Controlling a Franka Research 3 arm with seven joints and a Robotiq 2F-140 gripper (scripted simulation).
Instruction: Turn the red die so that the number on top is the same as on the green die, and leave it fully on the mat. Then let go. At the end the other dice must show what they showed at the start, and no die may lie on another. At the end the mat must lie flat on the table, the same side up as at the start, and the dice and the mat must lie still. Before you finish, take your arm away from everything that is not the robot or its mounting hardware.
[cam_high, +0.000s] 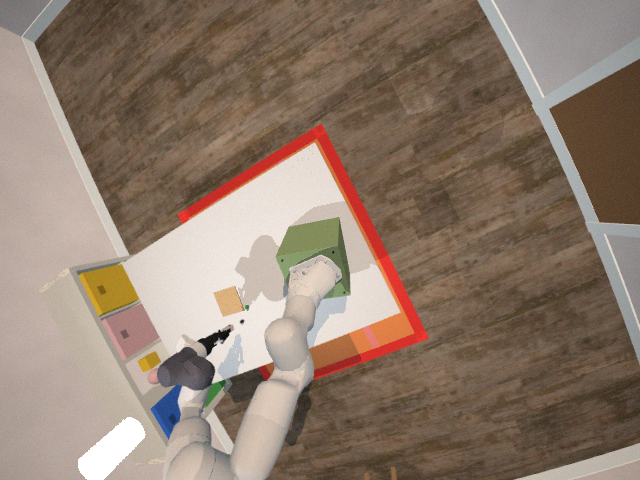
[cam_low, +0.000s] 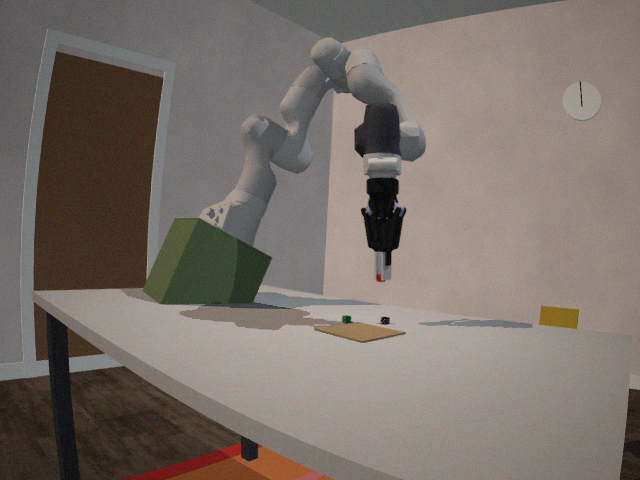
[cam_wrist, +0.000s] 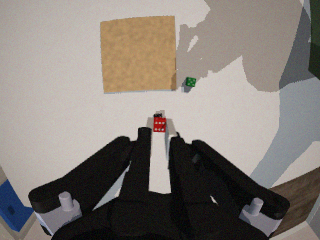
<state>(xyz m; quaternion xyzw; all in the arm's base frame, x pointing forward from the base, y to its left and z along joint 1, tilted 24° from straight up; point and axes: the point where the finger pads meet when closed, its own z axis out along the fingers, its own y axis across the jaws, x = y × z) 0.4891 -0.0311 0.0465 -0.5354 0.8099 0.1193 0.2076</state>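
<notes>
My hand is 1 cm short of the tan mat, 11 cm to the left of it and 14 cm above it. From my hand the other things lie so: green die: 7 cm behind, 3 cm to the right, 13 cm below; black die: 1 cm ahead, 2 cm to the left, 13 cm below; red die: 3 cm below.
</notes>
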